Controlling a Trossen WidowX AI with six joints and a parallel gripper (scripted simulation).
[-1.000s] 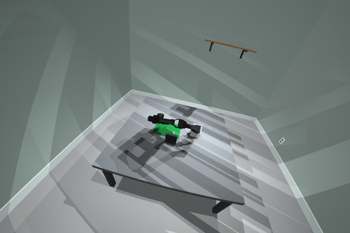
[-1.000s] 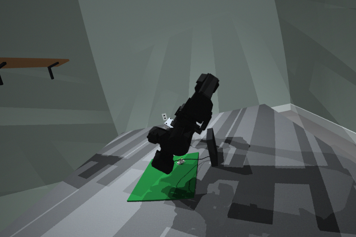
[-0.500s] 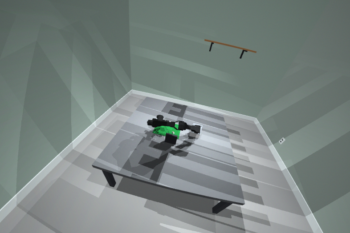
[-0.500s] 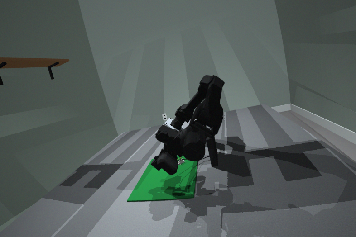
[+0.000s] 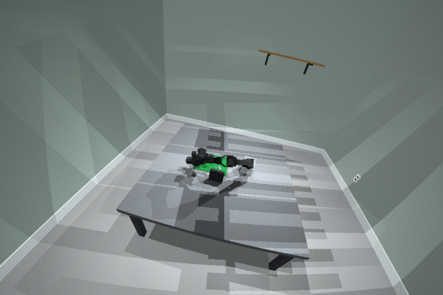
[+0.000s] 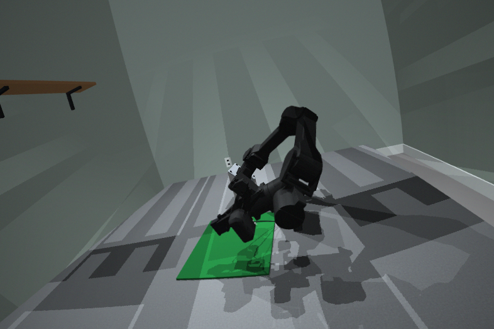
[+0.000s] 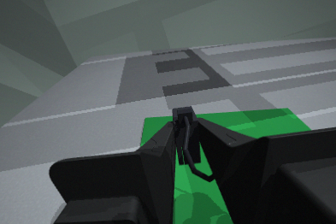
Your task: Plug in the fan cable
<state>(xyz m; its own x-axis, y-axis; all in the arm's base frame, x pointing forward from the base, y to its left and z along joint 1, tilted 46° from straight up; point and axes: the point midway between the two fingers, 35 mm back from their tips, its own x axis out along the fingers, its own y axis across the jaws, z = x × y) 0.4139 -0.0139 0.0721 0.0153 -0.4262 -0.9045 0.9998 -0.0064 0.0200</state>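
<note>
The green board lies 13 cm below my gripper tip, 8 cm behind it and 1 cm to the right of it. Also, from my gripper tip: black fan: 18 cm to the left, 15 cm behind, 6 cm below; black plug: 1 cm below.
</note>
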